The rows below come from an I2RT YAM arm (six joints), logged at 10 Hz.
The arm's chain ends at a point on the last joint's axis. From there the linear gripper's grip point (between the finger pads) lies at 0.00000 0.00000 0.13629 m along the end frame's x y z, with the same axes.
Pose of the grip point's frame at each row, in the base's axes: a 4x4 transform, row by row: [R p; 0 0 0 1], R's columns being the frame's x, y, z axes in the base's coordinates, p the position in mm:
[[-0.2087 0.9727 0.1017 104.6], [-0.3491 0.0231 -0.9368 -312.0], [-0.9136 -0.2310 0.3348 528.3], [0 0 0 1]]
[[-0.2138 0.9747 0.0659 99.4], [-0.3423 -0.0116 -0.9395 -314.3], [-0.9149 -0.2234 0.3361 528.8], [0 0 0 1]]
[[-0.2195 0.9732 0.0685 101.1], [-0.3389 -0.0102 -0.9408 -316.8], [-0.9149 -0.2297 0.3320 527.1], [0 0 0 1]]
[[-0.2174 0.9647 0.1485 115.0], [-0.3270 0.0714 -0.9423 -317.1], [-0.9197 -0.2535 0.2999 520.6], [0 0 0 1]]
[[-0.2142 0.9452 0.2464 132.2], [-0.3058 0.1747 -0.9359 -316.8], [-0.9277 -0.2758 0.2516 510.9], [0 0 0 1]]
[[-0.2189 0.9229 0.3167 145.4], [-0.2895 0.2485 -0.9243 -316.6], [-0.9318 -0.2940 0.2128 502.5], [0 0 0 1]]
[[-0.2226 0.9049 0.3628 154.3], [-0.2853 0.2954 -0.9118 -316.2], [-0.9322 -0.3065 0.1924 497.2], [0 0 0 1]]
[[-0.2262 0.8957 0.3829 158.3], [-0.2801 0.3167 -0.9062 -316.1], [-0.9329 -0.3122 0.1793 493.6], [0 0 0 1]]
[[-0.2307 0.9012 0.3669 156.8], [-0.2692 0.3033 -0.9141 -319.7], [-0.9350 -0.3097 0.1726 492.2], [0 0 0 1]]
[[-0.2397 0.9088 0.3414 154.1], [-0.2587 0.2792 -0.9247 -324.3], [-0.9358 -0.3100 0.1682 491.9], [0 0 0 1]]
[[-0.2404 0.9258 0.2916 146.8], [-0.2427 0.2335 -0.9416 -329.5], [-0.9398 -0.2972 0.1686 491.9], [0 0 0 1]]
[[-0.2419 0.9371 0.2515 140.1], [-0.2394 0.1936 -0.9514 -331.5], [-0.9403 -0.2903 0.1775 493.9], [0 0 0 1]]
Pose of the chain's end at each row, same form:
[[-0.2087 0.9727 0.1017 90.7], [-0.3491 0.0231 -0.9368 -184.3], [-0.9136 -0.2310 0.3348 482.7], [0 0 0 1]]
[[-0.2138 0.9747 0.0659 90.4], [-0.3423 -0.0116 -0.9395 -186.3], [-0.9149 -0.2234 0.3361 483.0], [0 0 0 1]]
[[-0.2195 0.9732 0.0685 91.8], [-0.3389 -0.0102 -0.9408 -188.6], [-0.9149 -0.2297 0.3320 481.9], [0 0 0 1]]
[[-0.2174 0.9647 0.1485 94.8], [-0.3270 0.0714 -0.9423 -188.7], [-0.9197 -0.2535 0.2999 479.7], [0 0 0 1]]
[[-0.2142 0.9452 0.2464 98.6], [-0.3058 0.1747 -0.9359 -189.2], [-0.9277 -0.2758 0.2516 476.6], [0 0 0 1]]
[[-0.2189 0.9229 0.3167 102.2], [-0.2895 0.2485 -0.9243 -190.6], [-0.9318 -0.2940 0.2128 473.5], [0 0 0 1]]
[[-0.2226 0.9049 0.3628 104.9], [-0.2853 0.2954 -0.9118 -191.9], [-0.9322 -0.3065 0.1924 471.0], [0 0 0 1]]
[[-0.2262 0.8957 0.3829 106.1], [-0.2801 0.3167 -0.9062 -192.6], [-0.9329 -0.3122 0.1793 469.2], [0 0 0 1]]
[[-0.2307 0.9012 0.3669 106.8], [-0.2692 0.3033 -0.9141 -195.1], [-0.9350 -0.3097 0.1726 468.7], [0 0 0 1]]
[[-0.2397 0.9088 0.3414 107.6], [-0.2587 0.2792 -0.9247 -198.3], [-0.9358 -0.3100 0.1682 469.0], [0 0 0 1]]
[[-0.2404 0.9258 0.2916 107.1], [-0.2427 0.2335 -0.9416 -201.2], [-0.9398 -0.2972 0.1686 468.9], [0 0 0 1]]
[[-0.2419 0.9371 0.2515 105.8], [-0.2394 0.1936 -0.9514 -201.8], [-0.9403 -0.2903 0.1775 469.7], [0 0 0 1]]

